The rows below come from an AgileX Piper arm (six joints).
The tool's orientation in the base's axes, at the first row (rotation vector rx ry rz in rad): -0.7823 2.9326 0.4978
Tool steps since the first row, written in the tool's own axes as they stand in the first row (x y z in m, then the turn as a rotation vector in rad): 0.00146 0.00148 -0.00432 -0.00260 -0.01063 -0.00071; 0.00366 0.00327 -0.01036 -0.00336 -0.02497 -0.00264; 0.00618 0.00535 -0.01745 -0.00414 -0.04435 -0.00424; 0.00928 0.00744 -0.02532 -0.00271 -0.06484 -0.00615; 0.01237 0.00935 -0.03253 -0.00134 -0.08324 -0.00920; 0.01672 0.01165 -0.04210 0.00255 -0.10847 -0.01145; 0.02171 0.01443 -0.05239 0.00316 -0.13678 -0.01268; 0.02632 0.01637 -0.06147 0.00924 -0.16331 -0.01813; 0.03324 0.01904 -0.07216 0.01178 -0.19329 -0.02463; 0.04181 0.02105 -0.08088 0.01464 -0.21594 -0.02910
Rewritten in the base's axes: -0.00192 -0.00088 0.00430 0.00754 -0.00770 -0.00205; -0.00460 -0.00243 0.01022 0.01533 -0.01970 -0.00430; -0.00768 -0.00422 0.01716 0.02564 -0.03571 -0.00832; -0.01125 -0.00654 0.02476 0.03458 -0.05378 -0.01270; -0.01474 -0.00878 0.03169 0.04256 -0.07048 -0.01538; -0.01947 -0.01207 0.04078 0.05172 -0.09370 -0.02117; -0.02498 -0.01551 0.05059 0.06523 -0.11756 -0.02835; -0.02977 -0.01905 0.05908 0.07319 -0.14393 -0.03181; -0.03690 -0.02362 0.06896 0.08596 -0.17178 -0.03478; -0.04516 -0.02887 0.07655 0.09478 -0.19313 -0.03757
